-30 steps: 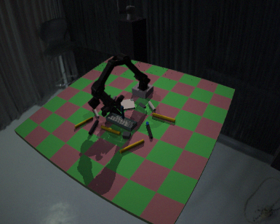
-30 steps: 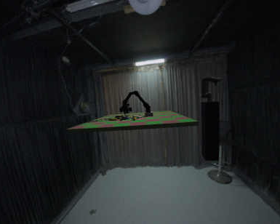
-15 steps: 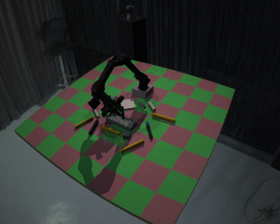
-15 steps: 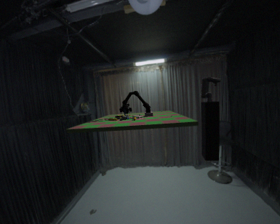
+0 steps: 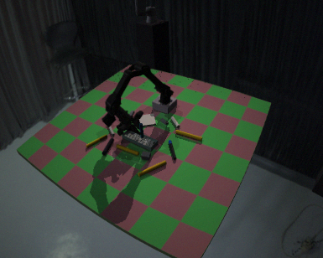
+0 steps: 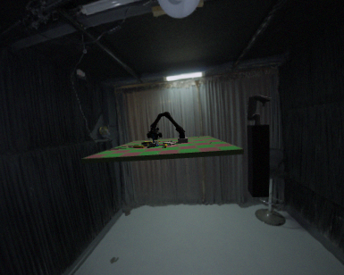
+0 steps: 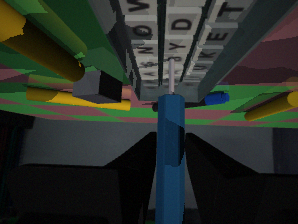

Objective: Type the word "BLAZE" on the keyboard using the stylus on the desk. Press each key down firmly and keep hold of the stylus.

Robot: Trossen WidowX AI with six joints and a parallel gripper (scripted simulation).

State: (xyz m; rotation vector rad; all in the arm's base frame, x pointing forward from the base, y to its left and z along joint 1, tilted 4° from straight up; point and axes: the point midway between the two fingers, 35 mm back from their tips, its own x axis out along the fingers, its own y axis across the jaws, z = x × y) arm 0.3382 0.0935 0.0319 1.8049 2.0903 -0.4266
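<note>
My gripper tip is now 7 cm short of the grey block, 9 cm to the right of it and 6 cm above it. Round my gripper tip: blue stylus: 1 cm below; stylus tip: 5 cm below; blue-tipped pen: 7 cm behind, 14 cm to the left, 6 cm below.
</note>
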